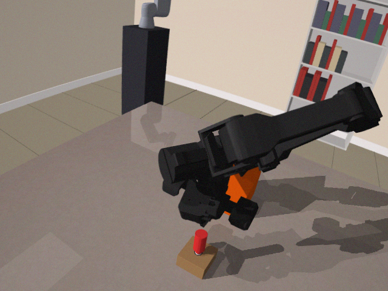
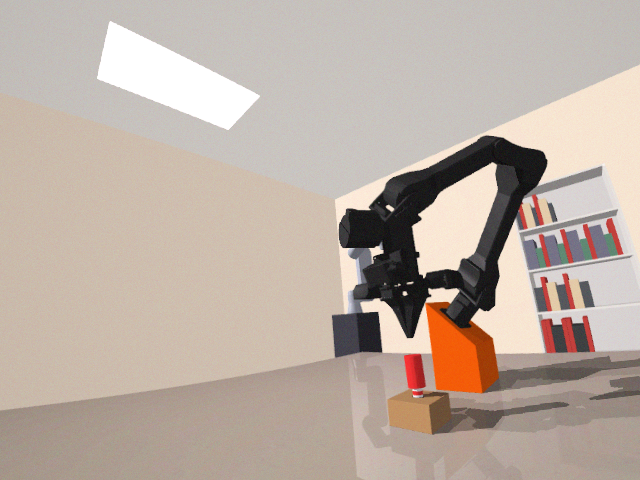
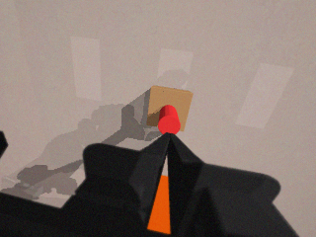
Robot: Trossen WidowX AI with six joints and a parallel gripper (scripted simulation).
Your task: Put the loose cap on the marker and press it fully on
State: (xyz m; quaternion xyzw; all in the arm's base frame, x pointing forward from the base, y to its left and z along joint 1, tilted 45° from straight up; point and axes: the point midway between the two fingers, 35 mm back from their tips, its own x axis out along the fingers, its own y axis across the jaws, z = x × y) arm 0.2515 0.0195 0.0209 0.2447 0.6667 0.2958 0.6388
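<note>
My gripper tip is now 50 mm above the red cap. Also, from my gripper tip: tan holder block 110 mm below.
</note>
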